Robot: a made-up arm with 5 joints.
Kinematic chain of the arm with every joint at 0, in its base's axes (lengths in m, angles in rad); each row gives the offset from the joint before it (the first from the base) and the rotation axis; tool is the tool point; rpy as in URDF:
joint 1: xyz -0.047 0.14 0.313 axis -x
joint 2: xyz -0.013 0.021 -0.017 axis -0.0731 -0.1 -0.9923
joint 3: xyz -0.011 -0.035 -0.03 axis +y
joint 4: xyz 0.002 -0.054 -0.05 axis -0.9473 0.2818 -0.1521
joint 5: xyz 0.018 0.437 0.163 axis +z
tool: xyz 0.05 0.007 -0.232 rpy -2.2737 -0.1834 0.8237
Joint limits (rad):
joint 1: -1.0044..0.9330
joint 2: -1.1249..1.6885
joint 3: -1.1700..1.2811
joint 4: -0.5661..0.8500
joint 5: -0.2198..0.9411
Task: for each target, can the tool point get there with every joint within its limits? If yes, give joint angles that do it. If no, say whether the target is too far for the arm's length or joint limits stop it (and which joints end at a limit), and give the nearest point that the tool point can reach.
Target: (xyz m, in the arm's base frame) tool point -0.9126 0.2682 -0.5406
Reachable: no: too far | nearest point -0.4237 0.1982 -0.0745 | short by 0.679 m
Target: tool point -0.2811 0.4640 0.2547
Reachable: yes | joints 0.0262 -0.7484 -0.0255 -0.1966 0.1801
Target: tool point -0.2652 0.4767 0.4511
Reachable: yes | joints -0.7148 -0.5009 0.8296 -0.1129 0.3490
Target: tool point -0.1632 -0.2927 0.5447
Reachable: no: joint limits stop it (at a limit: joint 2, joint 3, joint 4, joint 5) | nearest point 0.0432 -0.2290 0.5106 | short by 0.219 m
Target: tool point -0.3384 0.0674 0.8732
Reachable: no: joint limits stop it (at a limit: joint 1, joint 4, joint 5) | nearest point -0.2706 0.2050 0.6319 | short by 0.286 m
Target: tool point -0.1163 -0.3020 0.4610
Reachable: no: joint limits stop it (at a limit: joint 2, joint 3, joint 4, joint 5) | nearest point 0.0432 -0.2569 0.4459 | short by 0.166 m
